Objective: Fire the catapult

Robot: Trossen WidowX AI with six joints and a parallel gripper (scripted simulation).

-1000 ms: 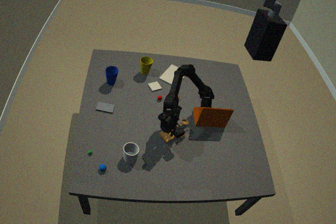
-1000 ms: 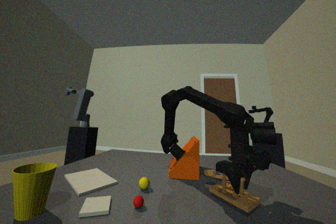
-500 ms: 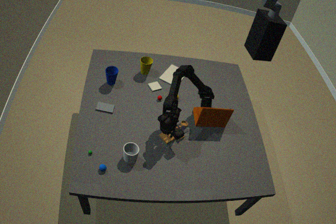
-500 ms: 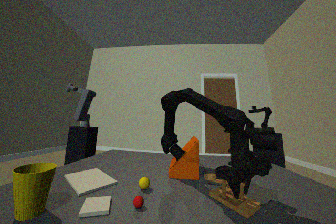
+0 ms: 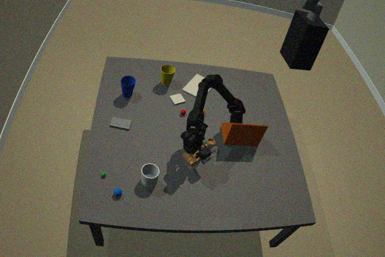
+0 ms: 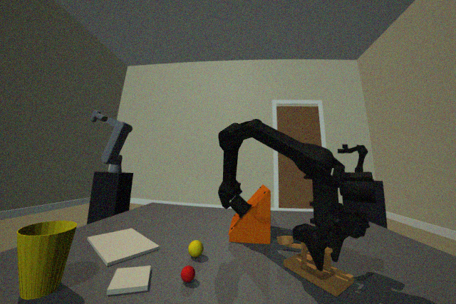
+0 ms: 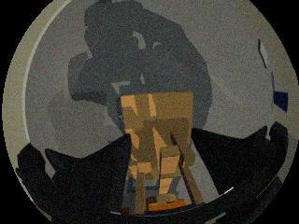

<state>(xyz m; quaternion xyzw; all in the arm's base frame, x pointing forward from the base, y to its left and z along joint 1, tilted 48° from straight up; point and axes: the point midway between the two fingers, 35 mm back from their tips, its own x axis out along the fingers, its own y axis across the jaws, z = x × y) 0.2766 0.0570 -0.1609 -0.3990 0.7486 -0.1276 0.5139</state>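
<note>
Right now the red ball is 33 cm to the right of my gripper tip, 2 cm below it and 1 cm behind it. Round my gripper tip: yellow ball: 33 cm to the right, 12 cm behind, 1 cm below; then wooden catapult: 7 cm behind, 3 cm to the right, 2 cm above; then white mug: 25 cm ahead, 14 cm to the left, 1 cm below.
</note>
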